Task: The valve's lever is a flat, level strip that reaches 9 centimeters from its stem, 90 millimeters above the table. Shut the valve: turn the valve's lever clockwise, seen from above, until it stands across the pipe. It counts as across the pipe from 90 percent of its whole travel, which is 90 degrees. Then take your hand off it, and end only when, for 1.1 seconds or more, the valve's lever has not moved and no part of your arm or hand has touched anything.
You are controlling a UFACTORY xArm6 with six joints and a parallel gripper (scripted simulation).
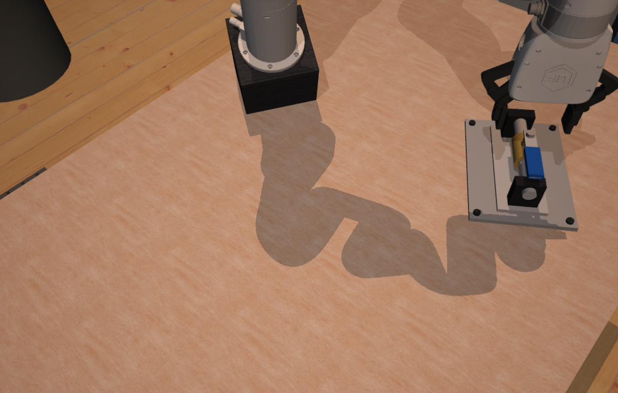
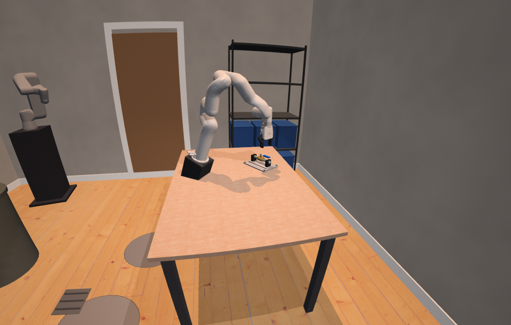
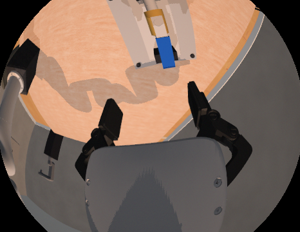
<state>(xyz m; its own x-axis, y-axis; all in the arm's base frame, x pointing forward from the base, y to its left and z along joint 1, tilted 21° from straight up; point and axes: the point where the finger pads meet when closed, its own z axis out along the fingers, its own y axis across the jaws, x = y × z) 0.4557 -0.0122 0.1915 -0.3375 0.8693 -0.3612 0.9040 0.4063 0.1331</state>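
Right now my hand is 1 cm short of the valve lever, 5 cm to the right of it and 10 cm above it.
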